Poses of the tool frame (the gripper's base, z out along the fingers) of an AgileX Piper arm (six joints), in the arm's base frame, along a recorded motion.
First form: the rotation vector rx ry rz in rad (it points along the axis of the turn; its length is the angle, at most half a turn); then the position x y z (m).
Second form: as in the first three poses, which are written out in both.
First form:
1: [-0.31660, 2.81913, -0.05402, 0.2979, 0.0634, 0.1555]
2: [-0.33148, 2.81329, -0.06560, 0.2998, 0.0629, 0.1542]
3: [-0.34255, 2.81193, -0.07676, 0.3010, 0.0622, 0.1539]
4: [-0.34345, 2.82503, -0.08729, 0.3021, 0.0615, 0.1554]
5: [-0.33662, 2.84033, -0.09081, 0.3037, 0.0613, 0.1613]
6: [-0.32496, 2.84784, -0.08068, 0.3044, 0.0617, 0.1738]
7: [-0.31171, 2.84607, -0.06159, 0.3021, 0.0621, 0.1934]
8: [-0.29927, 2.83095, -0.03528, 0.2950, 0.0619, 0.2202]
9: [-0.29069, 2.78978, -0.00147, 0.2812, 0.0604, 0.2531]
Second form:
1: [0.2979, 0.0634, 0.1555, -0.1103, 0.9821, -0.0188, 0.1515]
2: [0.2998, 0.0629, 0.1542, -0.1156, 0.9811, -0.0229, 0.1534]
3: [0.3010, 0.0622, 0.1539, -0.1195, 0.9806, -0.0268, 0.1533]
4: [0.3021, 0.0615, 0.1554, -0.1193, 0.9815, -0.0303, 0.1467]
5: [0.3037, 0.0613, 0.1613, -0.1165, 0.9828, -0.0314, 0.1395]
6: [0.3044, 0.0617, 0.1738, -0.1123, 0.9838, -0.0279, 0.1366]
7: [0.3021, 0.0621, 0.1934, -0.1078, 0.9843, -0.0213, 0.1385]
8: [0.2950, 0.0619, 0.2202, -0.1040, 0.9836, -0.0123, 0.1468]
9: [0.2812, 0.0604, 0.2531, -0.1022, 0.9806, -0.0005, 0.1676]
